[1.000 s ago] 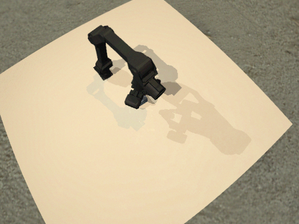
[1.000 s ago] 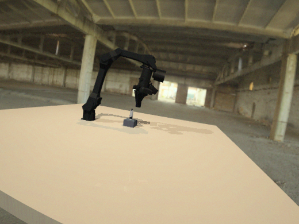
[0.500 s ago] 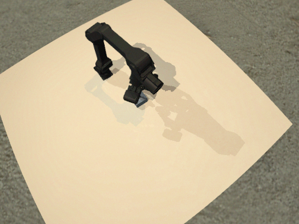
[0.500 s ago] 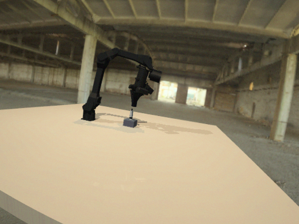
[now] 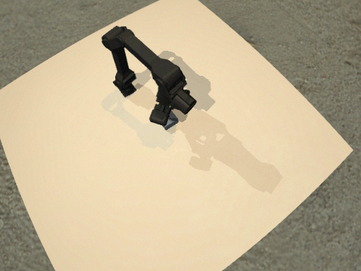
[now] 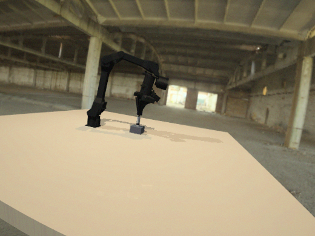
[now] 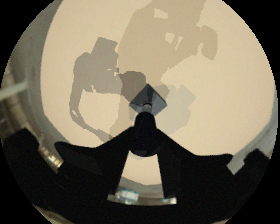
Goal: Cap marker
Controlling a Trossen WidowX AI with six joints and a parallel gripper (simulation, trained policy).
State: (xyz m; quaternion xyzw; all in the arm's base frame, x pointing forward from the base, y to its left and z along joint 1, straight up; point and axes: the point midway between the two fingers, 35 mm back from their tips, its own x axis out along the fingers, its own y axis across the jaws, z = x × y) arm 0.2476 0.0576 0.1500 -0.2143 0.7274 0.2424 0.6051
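The grey holder block lies 100 mm below my gripper tip. Round my gripper tip: black marker cap 10 mm ahead, 10 mm above.
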